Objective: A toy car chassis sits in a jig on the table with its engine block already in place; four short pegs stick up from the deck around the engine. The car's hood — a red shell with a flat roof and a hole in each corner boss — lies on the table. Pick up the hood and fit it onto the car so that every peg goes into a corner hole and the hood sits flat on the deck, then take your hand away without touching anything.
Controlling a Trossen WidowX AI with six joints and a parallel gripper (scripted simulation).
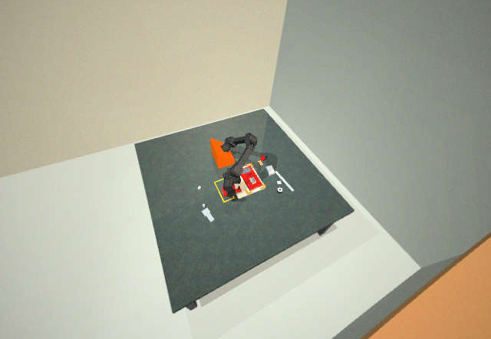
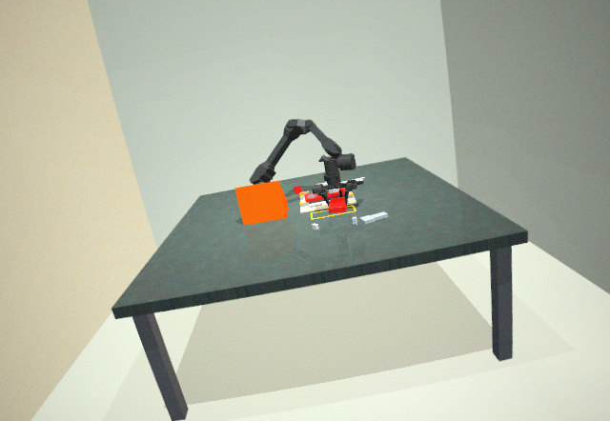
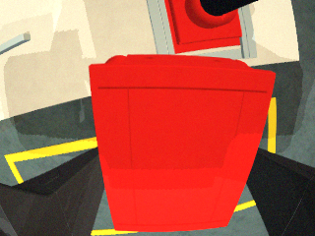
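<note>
My gripper tip is now 1 cm below the red hood. Also, from my gripper tip: white ribbed engine block 2 cm ahead, 20 cm to the left, 1 cm above; then wheel 19 cm ahead, 33 cm to the left, 1 cm below; then cream jig 1 cm behind, 17 cm to the left.
</note>
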